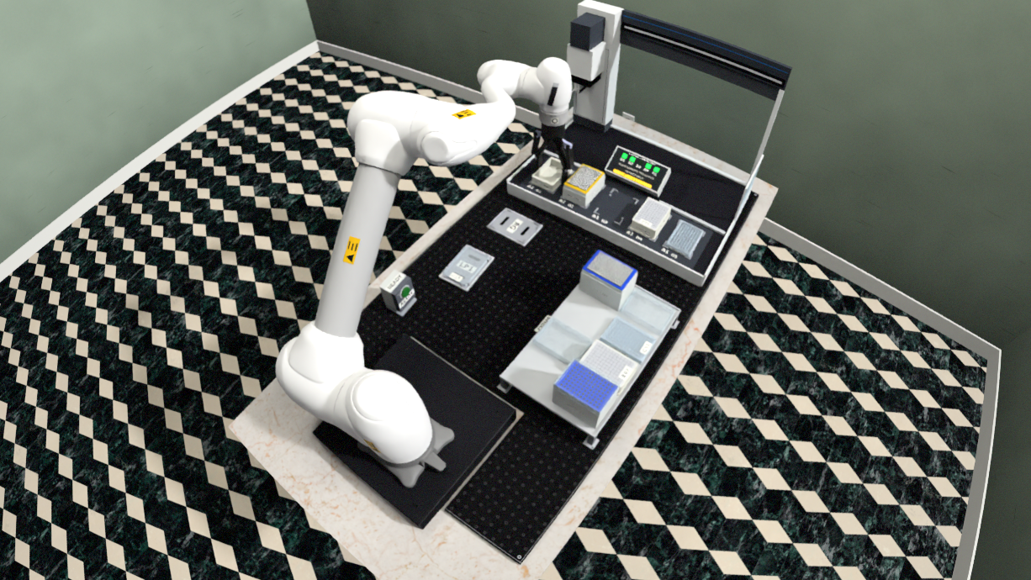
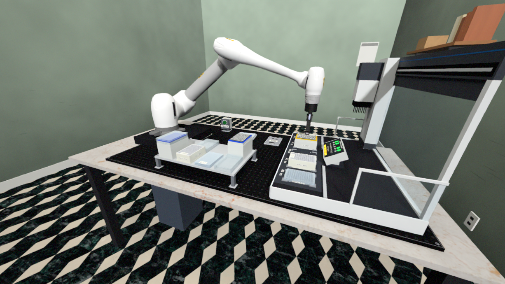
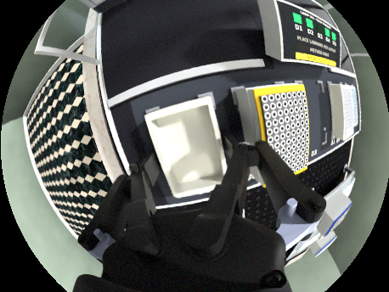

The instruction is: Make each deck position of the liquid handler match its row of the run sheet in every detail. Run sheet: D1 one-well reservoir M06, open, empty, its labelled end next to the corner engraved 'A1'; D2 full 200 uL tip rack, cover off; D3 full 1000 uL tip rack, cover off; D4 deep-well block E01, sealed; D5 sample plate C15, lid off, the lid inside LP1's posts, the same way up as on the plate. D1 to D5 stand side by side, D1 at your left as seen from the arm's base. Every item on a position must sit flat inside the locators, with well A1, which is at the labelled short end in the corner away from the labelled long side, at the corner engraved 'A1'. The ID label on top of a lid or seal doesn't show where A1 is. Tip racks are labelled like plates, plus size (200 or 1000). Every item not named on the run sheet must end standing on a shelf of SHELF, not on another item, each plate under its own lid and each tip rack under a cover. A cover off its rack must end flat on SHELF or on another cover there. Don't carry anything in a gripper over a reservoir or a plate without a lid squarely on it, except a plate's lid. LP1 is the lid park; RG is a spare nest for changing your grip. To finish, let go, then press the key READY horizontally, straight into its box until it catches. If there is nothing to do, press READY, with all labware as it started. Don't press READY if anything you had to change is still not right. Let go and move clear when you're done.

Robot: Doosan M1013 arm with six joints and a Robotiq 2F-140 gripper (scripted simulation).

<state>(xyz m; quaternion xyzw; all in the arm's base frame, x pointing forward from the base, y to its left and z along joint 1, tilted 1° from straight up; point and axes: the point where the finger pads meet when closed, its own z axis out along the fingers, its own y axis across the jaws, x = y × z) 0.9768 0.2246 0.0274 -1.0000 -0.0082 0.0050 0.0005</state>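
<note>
The white one-well reservoir is 20 mm below my hand. The rest, counted from my hand: yellow-rimmed tip rack (130 mm to the right, 10 mm behind, 10 mm above); grey RG nest (230 mm behind, 70 mm below, 10 mm to the right); pipetting head (300 mm above, 280 mm ahead, 50 mm to the left).
</note>
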